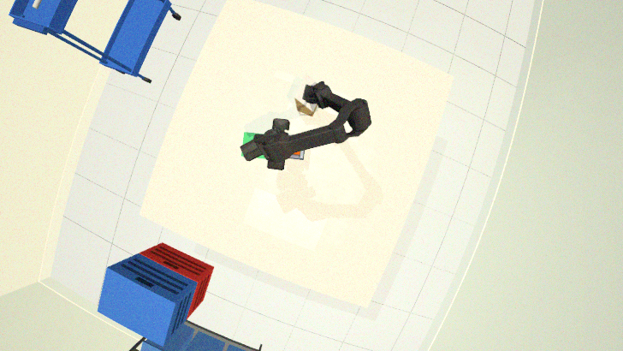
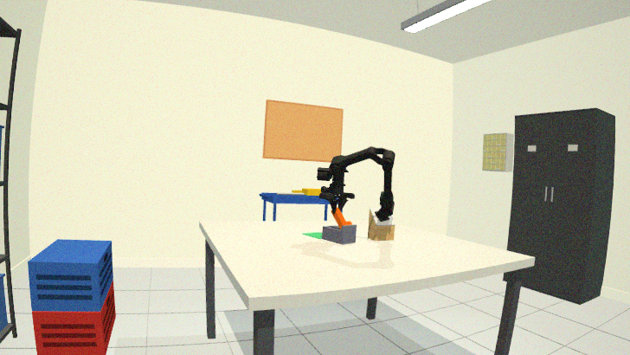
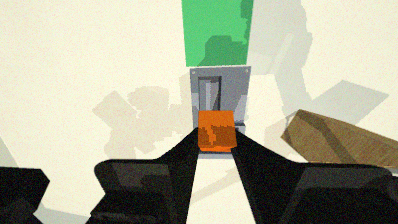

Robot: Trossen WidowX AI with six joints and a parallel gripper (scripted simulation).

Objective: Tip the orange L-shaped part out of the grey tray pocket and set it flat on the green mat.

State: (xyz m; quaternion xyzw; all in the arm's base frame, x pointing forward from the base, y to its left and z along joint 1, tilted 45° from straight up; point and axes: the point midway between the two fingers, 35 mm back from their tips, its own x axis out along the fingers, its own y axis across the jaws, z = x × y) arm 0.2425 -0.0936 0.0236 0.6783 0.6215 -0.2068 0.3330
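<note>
The green mat is 10 mm ahead of my gripper tip, 140 mm to the right of it and 150 mm below it. From my gripper tip the other things lie so: orange L-shaped part 20 mm behind, 30 mm to the left, 30 mm below.
</note>
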